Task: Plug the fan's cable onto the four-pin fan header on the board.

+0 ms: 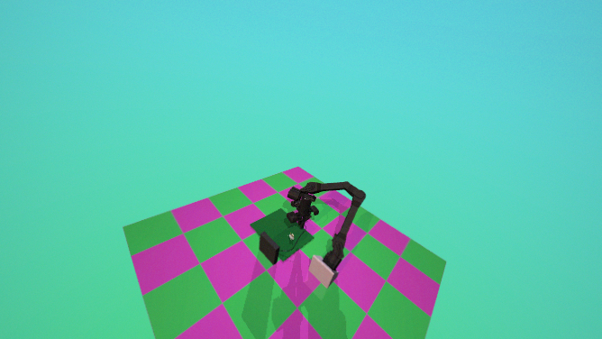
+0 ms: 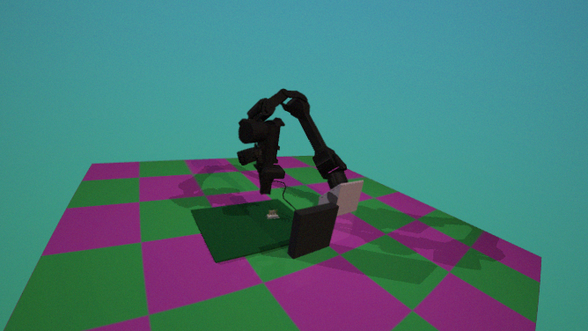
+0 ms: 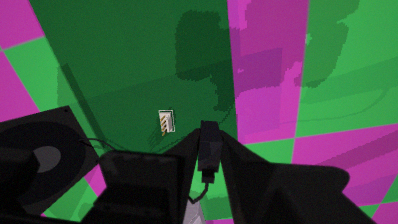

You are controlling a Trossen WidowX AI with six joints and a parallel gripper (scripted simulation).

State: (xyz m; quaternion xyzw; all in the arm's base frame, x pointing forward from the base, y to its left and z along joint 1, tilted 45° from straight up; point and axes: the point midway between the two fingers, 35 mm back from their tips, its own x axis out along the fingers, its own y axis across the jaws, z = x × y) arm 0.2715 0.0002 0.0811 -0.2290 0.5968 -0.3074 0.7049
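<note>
Right now my gripper tip is 70 mm above the pale four-pin header, 60 mm to the right of it and 10 mm past it. Round my gripper tip: dark green board 80 mm to the left, 80 mm below, 60 mm ahead; then black fan plug 10 mm behind, 10 mm above; then black fan 230 mm to the left, 30 mm behind, 10 mm below.
</note>
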